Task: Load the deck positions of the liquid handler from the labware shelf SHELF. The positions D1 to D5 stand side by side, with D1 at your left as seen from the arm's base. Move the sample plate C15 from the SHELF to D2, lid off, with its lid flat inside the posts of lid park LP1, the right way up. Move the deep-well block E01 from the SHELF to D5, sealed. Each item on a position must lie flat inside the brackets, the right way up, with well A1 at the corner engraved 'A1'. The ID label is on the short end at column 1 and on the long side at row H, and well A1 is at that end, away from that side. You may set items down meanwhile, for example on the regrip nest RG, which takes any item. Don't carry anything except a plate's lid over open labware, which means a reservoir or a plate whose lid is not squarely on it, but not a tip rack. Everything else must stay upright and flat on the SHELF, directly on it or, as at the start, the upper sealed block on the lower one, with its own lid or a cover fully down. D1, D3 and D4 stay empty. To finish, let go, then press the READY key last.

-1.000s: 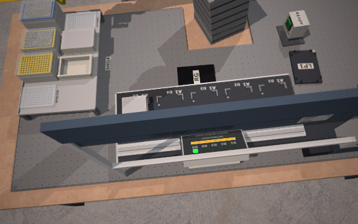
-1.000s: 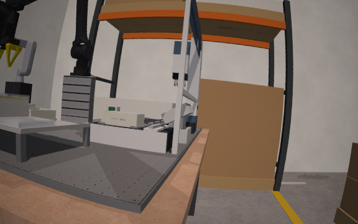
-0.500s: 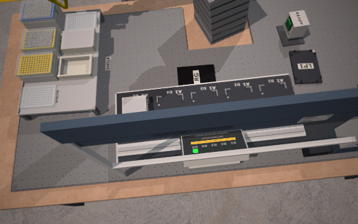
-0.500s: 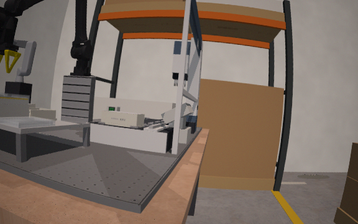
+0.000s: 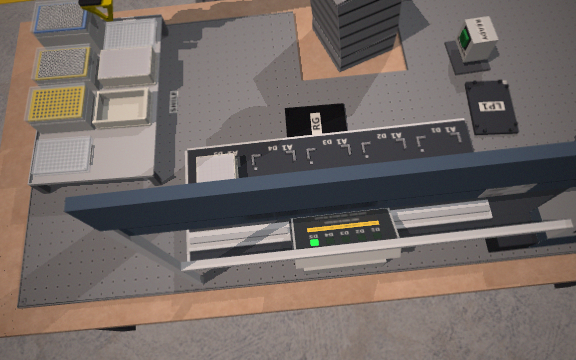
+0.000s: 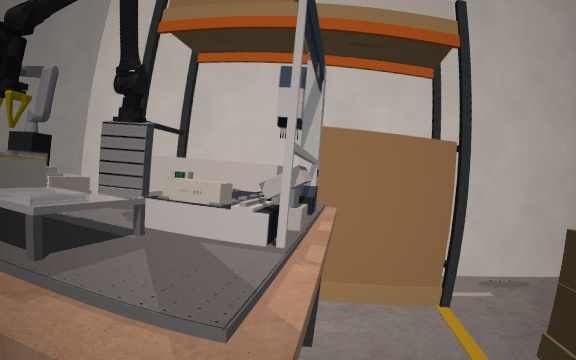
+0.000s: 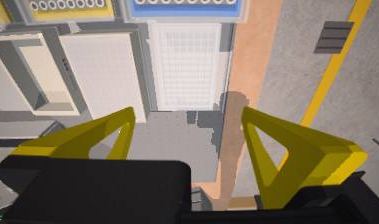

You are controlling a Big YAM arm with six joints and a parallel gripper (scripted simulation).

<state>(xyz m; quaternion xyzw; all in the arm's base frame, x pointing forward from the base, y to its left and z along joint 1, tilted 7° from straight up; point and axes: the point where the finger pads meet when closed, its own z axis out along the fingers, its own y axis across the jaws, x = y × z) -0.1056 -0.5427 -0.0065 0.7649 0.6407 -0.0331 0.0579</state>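
Now: hand 110 mm above the clear plate lid. Round my hand: reservoir: 220 mm ahead, 40 mm to the right, 120 mm below; then sample plate C15: 120 mm below; then shelf: 150 mm ahead, 90 mm to the right, 130 mm below.
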